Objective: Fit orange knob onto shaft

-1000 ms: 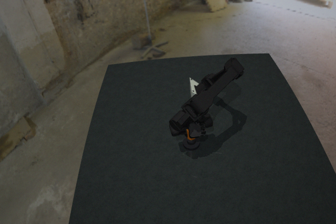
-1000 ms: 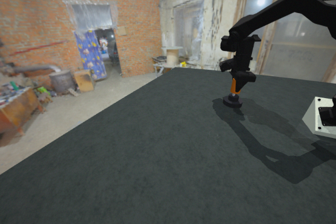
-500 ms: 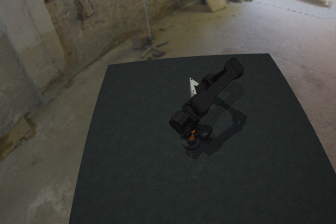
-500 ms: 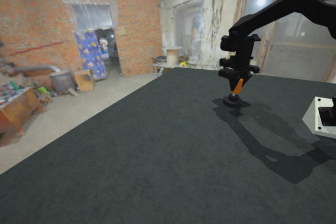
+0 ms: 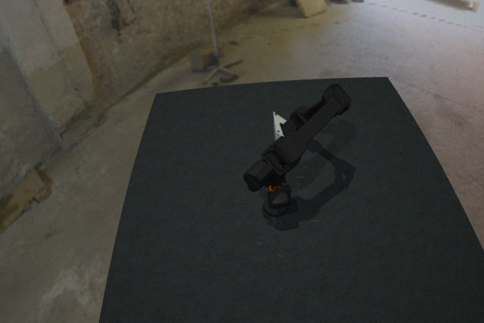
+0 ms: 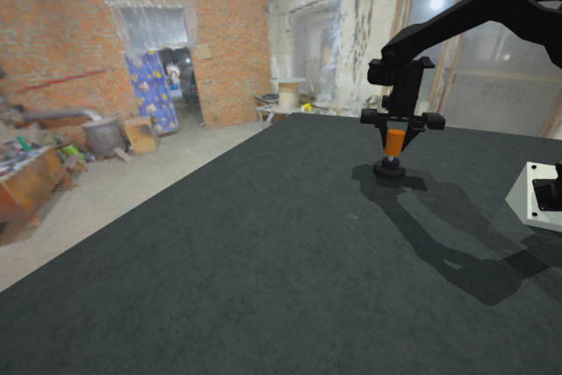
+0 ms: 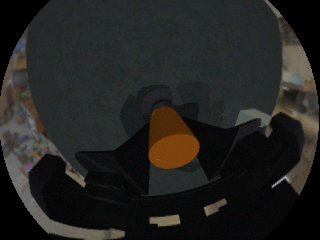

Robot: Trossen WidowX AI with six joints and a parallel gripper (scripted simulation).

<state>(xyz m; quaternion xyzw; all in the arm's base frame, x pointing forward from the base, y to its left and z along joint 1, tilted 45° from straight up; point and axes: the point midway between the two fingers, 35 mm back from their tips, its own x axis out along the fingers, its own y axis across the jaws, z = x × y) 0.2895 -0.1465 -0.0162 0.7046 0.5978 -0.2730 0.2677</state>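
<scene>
The round pedestal lies 40 mm below my gripper tip. Also, from my gripper tip: orange knob: 30 mm above.
</scene>
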